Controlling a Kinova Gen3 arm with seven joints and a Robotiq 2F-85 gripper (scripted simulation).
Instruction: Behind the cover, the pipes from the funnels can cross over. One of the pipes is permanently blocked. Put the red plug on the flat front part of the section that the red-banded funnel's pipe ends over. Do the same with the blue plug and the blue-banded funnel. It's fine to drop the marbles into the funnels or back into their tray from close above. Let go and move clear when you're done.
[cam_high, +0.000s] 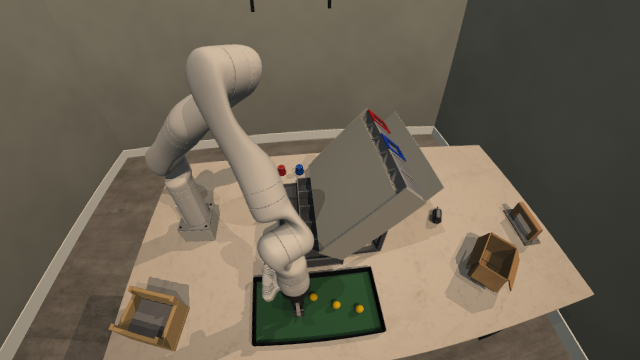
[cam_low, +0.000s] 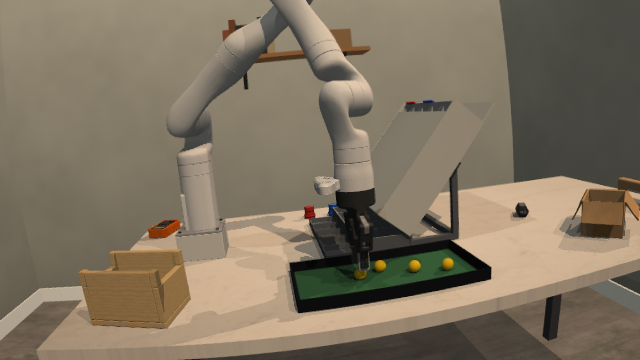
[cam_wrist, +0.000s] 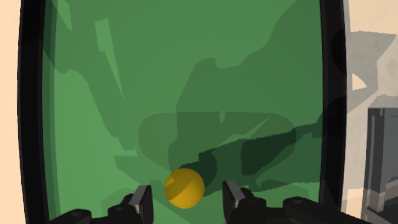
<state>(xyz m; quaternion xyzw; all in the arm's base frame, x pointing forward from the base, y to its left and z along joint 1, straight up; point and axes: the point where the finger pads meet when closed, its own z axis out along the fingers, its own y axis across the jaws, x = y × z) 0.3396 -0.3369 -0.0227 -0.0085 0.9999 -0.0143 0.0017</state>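
The green marble tray lies 5 cm ahead of my hand, 4 cm below it and 1 cm to the right of it. Round my hand: black object 57 cm ahead, 26 cm to the left, 3 cm below; then wooden crate 44 cm behind, 3 cm to the right; then grey slanted cover 32 cm to the left, 18 cm ahead, 16 cm above.
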